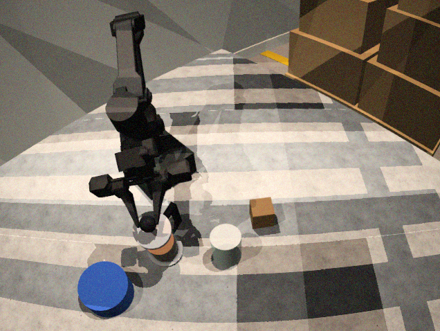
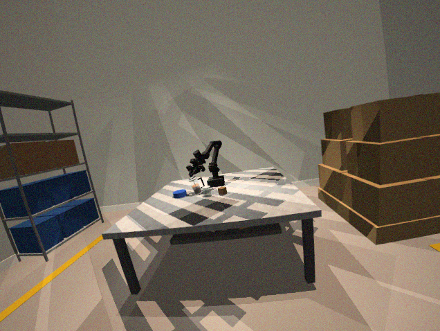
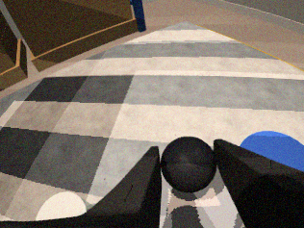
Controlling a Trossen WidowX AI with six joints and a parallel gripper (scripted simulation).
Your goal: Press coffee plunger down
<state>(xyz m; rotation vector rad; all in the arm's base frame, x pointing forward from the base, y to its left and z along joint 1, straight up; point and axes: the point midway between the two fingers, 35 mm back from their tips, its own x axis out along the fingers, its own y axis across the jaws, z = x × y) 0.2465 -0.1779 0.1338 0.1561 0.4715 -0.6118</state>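
My gripper tip is now 3 cm past the coffee press, 4 cm to the right of it and 9 cm above it. From my gripper tip the other things lie so: blue disc: 6 cm behind, 14 cm to the right, 16 cm below.
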